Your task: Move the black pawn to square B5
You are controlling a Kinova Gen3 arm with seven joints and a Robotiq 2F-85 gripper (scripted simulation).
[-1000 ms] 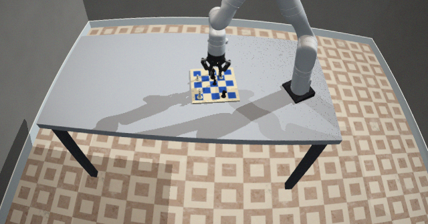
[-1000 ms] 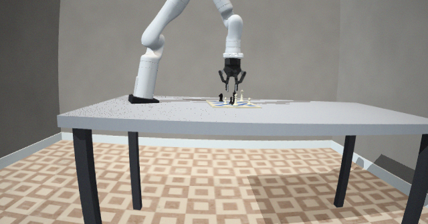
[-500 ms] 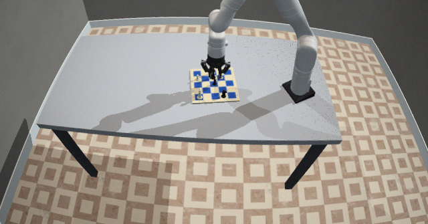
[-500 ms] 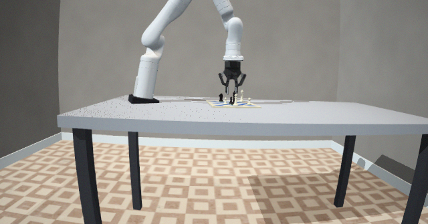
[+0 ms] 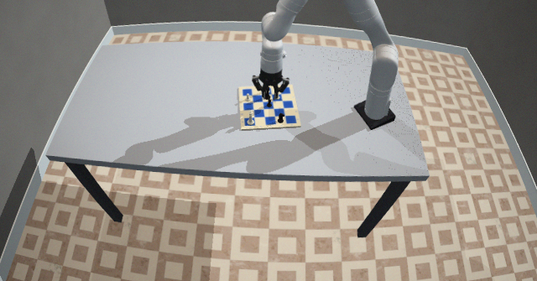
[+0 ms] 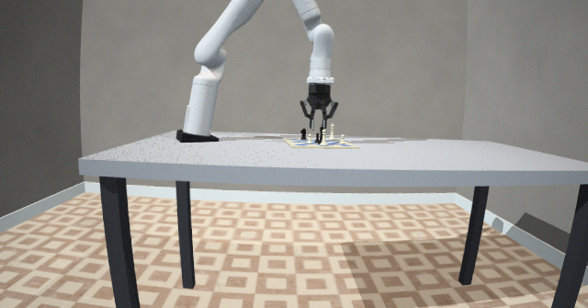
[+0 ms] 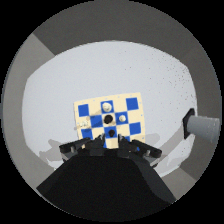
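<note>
Right now the black pawn is 50 mm below my hand. Also, from my hand: tall black piece: 40 mm to the right, 30 mm below, 10 mm ahead; then chessboard: 60 mm below.
</note>
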